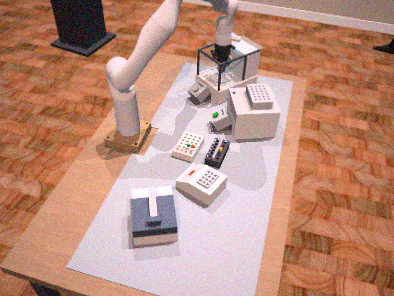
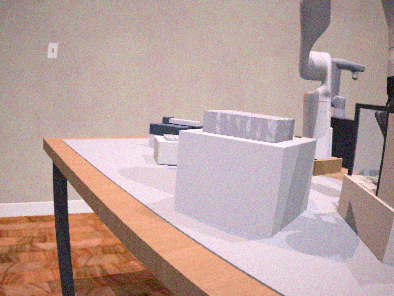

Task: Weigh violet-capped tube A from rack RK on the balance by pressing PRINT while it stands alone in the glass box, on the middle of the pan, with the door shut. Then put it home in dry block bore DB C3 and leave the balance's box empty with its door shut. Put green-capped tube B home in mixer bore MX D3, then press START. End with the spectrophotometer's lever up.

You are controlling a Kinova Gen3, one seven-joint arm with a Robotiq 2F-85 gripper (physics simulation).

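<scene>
My gripper [image 1: 222, 60] [image 2: 384, 128] points down through the top frame of the balance [image 1: 215, 90] [image 2: 369, 215], fingers inside the glass box. It is shut on a thin thing, apparently tube A; the violet cap is hidden by the fingers. The pan is blurred behind the glass, and the door is hard to make out. Green-capped tube B [image 1: 188, 145] stands in the white rack [image 1: 181, 153]. The mixer [image 1: 253, 120] [image 2: 227, 182] has a bored block on top and a green button [image 1: 215, 115] in front. The spectrophotometer [image 1: 142, 218] has a pale lever [image 1: 153, 201] lying along its top.
A balance console [image 1: 199, 91] stands before the balance. An orange cap [image 1: 193, 146] shows beside the green one. A black rack [image 1: 215, 158] holds a yellow-capped tube [image 1: 221, 148]. The white dry block [image 1: 192, 187] [image 2: 162, 151] has a red display. The arm's base [image 1: 125, 140] is at the left.
</scene>
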